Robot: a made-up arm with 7 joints.
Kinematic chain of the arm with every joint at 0, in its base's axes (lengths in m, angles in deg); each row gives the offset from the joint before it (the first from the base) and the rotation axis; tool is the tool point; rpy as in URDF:
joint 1: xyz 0 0 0.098 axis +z
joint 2: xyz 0 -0.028 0.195 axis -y
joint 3: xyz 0 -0.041 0.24 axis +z
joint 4: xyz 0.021 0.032 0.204 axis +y
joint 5: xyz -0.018 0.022 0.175 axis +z
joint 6: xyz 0 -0.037 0.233 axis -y
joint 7: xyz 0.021 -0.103 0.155 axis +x
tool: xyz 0 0 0 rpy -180 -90 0
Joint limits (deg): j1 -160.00..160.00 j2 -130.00..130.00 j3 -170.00..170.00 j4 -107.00..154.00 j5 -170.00..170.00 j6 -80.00..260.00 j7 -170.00..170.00
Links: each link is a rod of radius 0.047 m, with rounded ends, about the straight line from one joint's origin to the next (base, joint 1, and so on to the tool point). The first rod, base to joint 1, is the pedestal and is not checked.
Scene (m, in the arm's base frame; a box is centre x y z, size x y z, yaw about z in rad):
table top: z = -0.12
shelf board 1: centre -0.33 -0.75 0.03 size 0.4 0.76 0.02 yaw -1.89
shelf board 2: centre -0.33 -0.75 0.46 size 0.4 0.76 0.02 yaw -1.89
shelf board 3: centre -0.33 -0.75 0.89 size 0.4 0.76 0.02 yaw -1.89
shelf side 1: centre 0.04 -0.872 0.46 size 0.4 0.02 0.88 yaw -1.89
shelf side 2: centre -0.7 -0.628 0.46 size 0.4 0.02 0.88 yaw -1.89
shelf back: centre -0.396 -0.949 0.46 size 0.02 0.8 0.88 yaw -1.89
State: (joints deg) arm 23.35 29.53 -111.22 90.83 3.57 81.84 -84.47
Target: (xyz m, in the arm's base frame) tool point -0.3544 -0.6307 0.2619
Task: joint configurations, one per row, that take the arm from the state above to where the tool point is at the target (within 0.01 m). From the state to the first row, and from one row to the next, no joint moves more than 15 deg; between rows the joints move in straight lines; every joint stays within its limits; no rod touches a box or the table.
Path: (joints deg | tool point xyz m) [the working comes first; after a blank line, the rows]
Joints at the target: 24.33 54.03 -123.12 105.29 10.88 77.69 -84.47
Straight joint move there: touches shelf board 2.

1: 21.63 19.23 -115.82 98.89 9.30 89.64 -84.47 | -0.2624 -0.5810 0.6881
2: 19.91 8.93 -120.42 106.96 15.02 97.44 -84.47 | -0.2406 -0.5083 0.6876
3: 18.20 -1.37 -125.01 115.02 20.75 105.24 -84.47 | -0.2174 -0.4267 0.6841
4: 18.35 9.33 -126.11 123.98 23.38 100.30 -84.47 | -0.2771 -0.4311 0.5393
5: 18.51 20.04 -127.21 132.94 26.02 95.36 -84.47 | -0.2919 -0.4089 0.3924
6: 18.66 30.74 -128.30 141.90 28.65 90.42 -84.47 | -0.2655 -0.3616 0.2619
7: 20.55 38.50 -126.58 129.70 22.73 86.18 -84.47 | -0.2914 -0.4629 0.2590
8: 22.44 46.26 -124.85 117.50 16.80 81.93 -84.47 | -0.3197 -0.5537 0.2606
9: 24.33 54.03 -123.12 105.29 10.88 77.69 -84.47 | -0.3544 -0.6307 0.2619

